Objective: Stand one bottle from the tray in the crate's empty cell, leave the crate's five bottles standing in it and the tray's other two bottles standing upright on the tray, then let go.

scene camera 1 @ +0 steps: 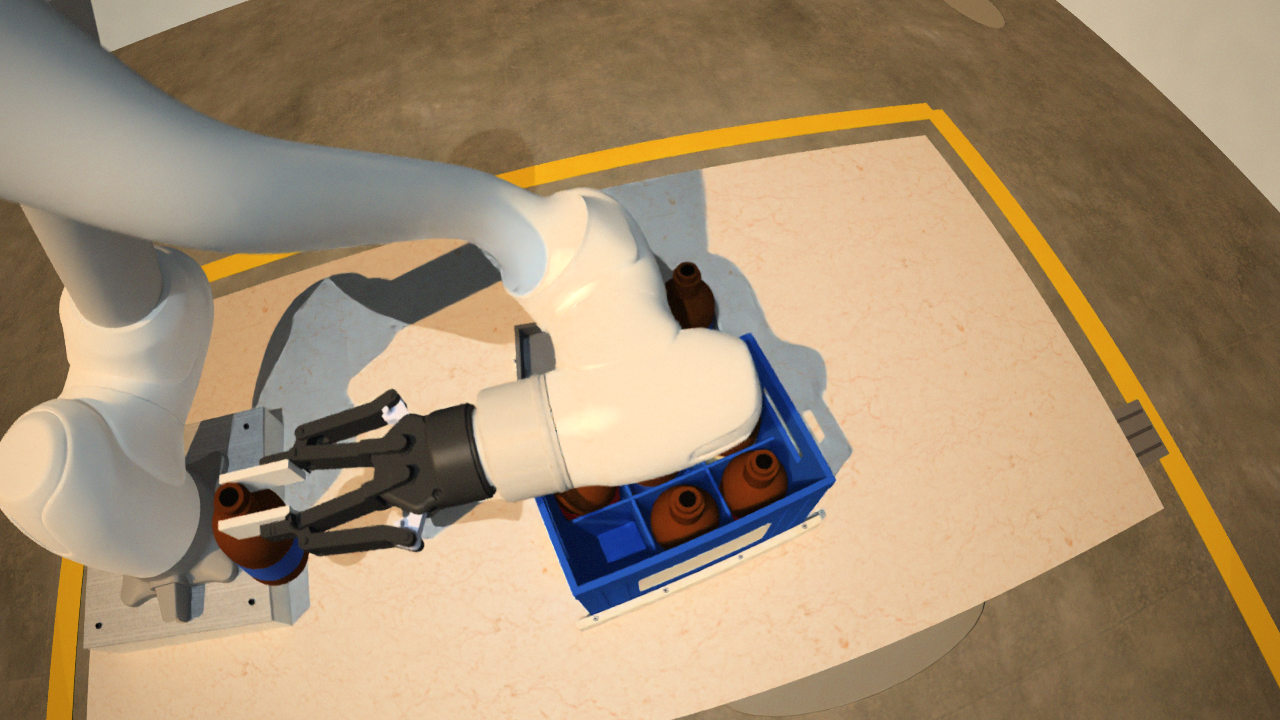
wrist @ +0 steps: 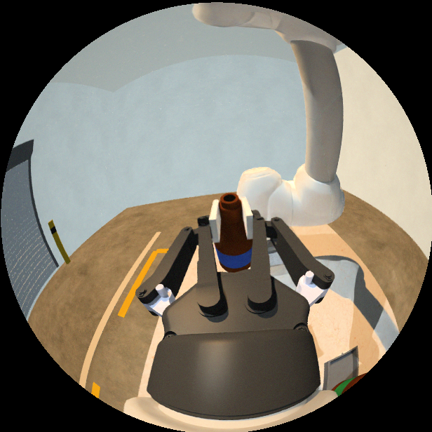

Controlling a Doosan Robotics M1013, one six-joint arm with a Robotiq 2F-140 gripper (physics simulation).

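Frame: origin at the arm's base, x right, y ahead, z up, level; centimetres.
Where they show: gripper, fingertip midpoint: (scene camera 1: 229,507); arm's base at its link origin: (scene camera 1: 177,529).
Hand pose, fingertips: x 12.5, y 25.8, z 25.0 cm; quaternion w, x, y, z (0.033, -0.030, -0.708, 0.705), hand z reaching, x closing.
Observation:
Things, the pixels of their top centre, and the offset from my fingertips. "spot": a spot on its surface instead. Level surfaces: height alone.
- brown bottle at its top centre: (scene camera 1: 203,500) dz +2.4, dx -0.1, dy -0.9 cm
- blue crate at a spot on its surface: (scene camera 1: 608,593) spot: dz -19.7, dx +12.1, dy +28.4 cm
- left cell at a spot on its surface: (scene camera 1: 617,537) spot: dz -30.6, dx +4.0, dy +31.4 cm
- grey tray at a spot on its surface: (scene camera 1: 537,351) spot: dz -30.9, dx -24.5, dy +29.7 cm
- tray bottle at its top centre: (scene camera 1: 687,270) dz -15.4, dx -19.0, dy +49.1 cm
- pale strip at a spot on its surface: (scene camera 1: 702,573) spot: dz -28.4, dx +12.1, dy +39.0 cm
- table at its surface level: dz -31.4 cm
My gripper (scene camera 1: 256,497) (wrist: 230,207) is shut on the neck of a brown bottle (scene camera 1: 273,564) (wrist: 235,257) with a blue label. The bottle's mouth points up and its base down; its exact tilt is hard to tell. It is by the robot's base, left of the blue crate (scene camera 1: 608,593). The crate's near left cell (scene camera 1: 617,537) is empty. Bottles (scene camera 1: 684,517) (scene camera 1: 754,479) (scene camera 1: 586,498) stand in other cells; the arm hides part of the crate. The grey tray (scene camera 1: 537,351) (wrist: 342,370) is partly hidden. A tray bottle (scene camera 1: 689,300) stands upright, and part of a green-labelled bottle (wrist: 345,386) shows.
The robot's base plate (scene camera 1: 179,617) lies below and beside the held bottle in the scene view. The arm's wrist (scene camera 1: 626,394) hangs over the crate and tray. A pale strip (scene camera 1: 702,573) runs along the crate's front side on the table (scene camera 1: 939,358).

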